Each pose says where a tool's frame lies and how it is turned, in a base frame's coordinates. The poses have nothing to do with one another.
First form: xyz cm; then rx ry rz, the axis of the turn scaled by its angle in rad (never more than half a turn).
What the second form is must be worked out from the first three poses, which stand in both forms.
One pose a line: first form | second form
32.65 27.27 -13.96 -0.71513 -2.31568 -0.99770 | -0.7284 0.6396 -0.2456 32.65; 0.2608 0.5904 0.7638 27.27; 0.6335 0.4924 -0.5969 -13.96; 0 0 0 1
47.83 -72.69 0.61 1.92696 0.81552 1.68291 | 0.0796 0.1374 0.9873 47.83; 0.6898 -0.7226 0.0450 -72.69; 0.7196 0.6775 -0.1523 0.61; 0 0 0 1
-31.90 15.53 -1.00 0.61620 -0.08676 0.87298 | 0.6507 -0.7394 0.1731 -31.90; 0.6908 0.4817 -0.5391 15.53; 0.3152 0.4704 0.8242 -1.00; 0 0 0 1
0.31 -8.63 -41.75 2.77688 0.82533 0.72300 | 0.7316 0.4735 0.4906 0.31; 0.5486 -0.8360 -0.0113 -8.63; 0.4048 0.2774 -0.8713 -41.75; 0 0 0 1
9.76 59.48 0.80 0.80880 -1.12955 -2.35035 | -0.7484 0.1093 -0.6542 9.76; -0.5791 -0.5885 0.5641 59.48; -0.3233 0.8010 0.5038 0.80; 0 0 0 1
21.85 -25.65 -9.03 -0.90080 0.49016 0.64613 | 0.7095 -0.6942 0.1216 21.85; 0.3041 0.4572 0.8358 -25.65; -0.6357 -0.5560 0.5355 -9.03; 0 0 0 1
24.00 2.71 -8.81 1.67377 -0.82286 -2.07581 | -0.2415 -0.0872 -0.9665 24.00; -0.5987 -0.7704 0.2191 2.71; -0.7637 0.6315 0.1339 -8.81; 0 0 0 1
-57.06 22.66 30.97 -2.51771 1.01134 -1.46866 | 0.3324 -0.5078 0.7948 -57.06; -0.5614 -0.7837 -0.2659 22.66; 0.7578 -0.3578 -0.5456 30.97; 0 0 0 1
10.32 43.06 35.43 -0.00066 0.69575 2.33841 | -0.7636 -0.6190 0.1837 10.32; 0.6187 -0.6202 0.4822 43.06; -0.1846 0.4819 0.8566 35.43; 0 0 0 1
